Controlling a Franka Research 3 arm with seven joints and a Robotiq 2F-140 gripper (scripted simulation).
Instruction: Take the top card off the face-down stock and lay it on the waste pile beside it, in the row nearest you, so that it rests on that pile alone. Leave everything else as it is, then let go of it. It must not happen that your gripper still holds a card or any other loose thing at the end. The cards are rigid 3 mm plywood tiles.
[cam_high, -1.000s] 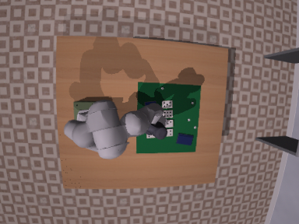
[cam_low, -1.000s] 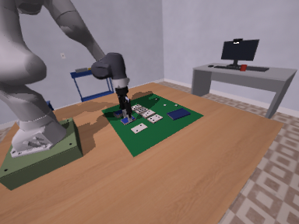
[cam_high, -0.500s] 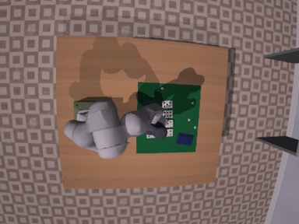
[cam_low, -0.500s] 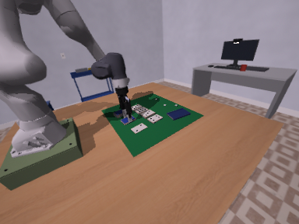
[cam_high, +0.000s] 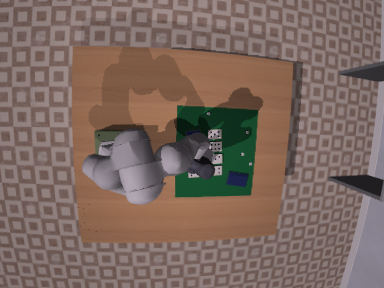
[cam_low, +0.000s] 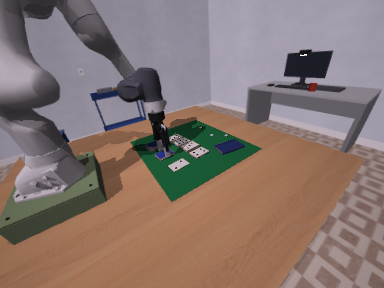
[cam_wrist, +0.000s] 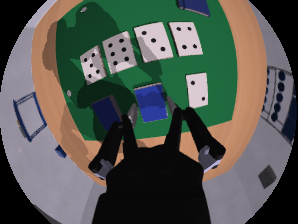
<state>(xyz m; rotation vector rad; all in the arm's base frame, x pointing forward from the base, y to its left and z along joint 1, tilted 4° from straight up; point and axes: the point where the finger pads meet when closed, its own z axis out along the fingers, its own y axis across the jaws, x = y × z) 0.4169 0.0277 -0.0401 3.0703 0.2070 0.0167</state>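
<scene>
Now: hand 3 cm above the blue-backed card. Also, from my hand: green mat 16 cm ahead, 5 cm below, 2 cm to the left.
</scene>
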